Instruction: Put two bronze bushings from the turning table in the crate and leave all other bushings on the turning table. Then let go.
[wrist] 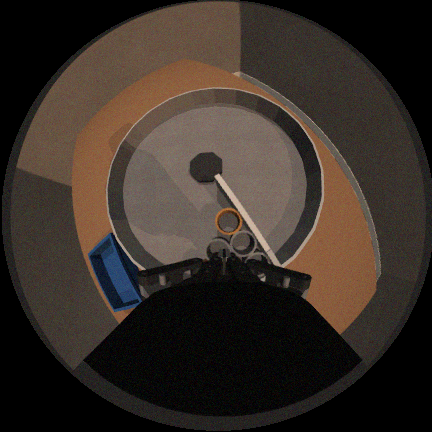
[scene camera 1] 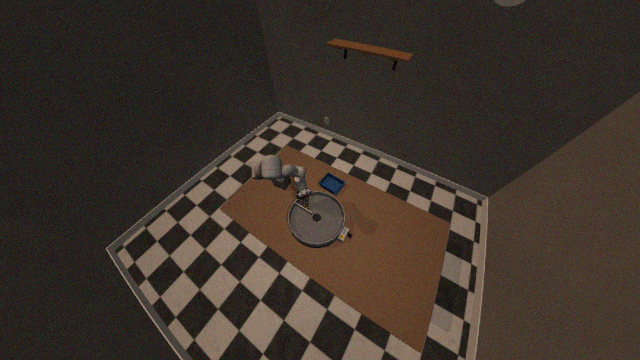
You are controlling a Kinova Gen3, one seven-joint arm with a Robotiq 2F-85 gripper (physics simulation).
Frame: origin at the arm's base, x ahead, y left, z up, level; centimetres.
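Seen in the pictures: gripper, fingertip midpoint: [wrist: 223, 255] [scene camera 1: 304, 200].
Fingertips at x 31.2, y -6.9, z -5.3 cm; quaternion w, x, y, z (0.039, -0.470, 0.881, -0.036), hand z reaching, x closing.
Offsets run from my fingertips to a thing's top centre. "spot": to the spot under its first point.
The grey round turning table @[dx +14.4, dy -5.2, dz -4.2 cm] [scene camera 1: 325, 232] [wrist: 165, 130] has a raised rim. A bronze bushing @[dx +3.6, dy -3.0, dz -1.2 cm] [wrist: 229, 233] stands upright on it near the pale bar. Grey bushings @[dx -0.2, dy -3.1, dz -1.2 cm] [wrist: 243, 255] [wrist: 219, 241] stand beside it, nearer the gripper, and another grey bushing [wrist: 258, 255] is partly hidden by the fingers. Other bushings under the gripper are hidden or too small to tell. The blue crate @[dx +7.2, dy +29.8, dz -5.3 cm] [scene camera 1: 332, 184] [wrist: 115, 274] stands outside the rim, at the lower left in the wrist view; no bushing shows in it. My gripper [wrist: 223, 255] is shut and empty, above the bushings at the table's edge.
A pale bar @[spot: dx +3.5, dy -5.4, dz -1.1 cm] [scene camera 1: 304, 208] [wrist: 245, 215] runs from the dark hub @[dx +14.4, dy -5.2, dz -4.2 cm] [scene camera 1: 317, 217] [wrist: 206, 167] to the rim beside the bushings. A small white box @[dx +37.8, dy -4.8, dz -4.5 cm] [scene camera 1: 343, 234] with a dark knob stands against the rim's outer side. A wooden shelf [scene camera 1: 370, 49] hangs on the wall.
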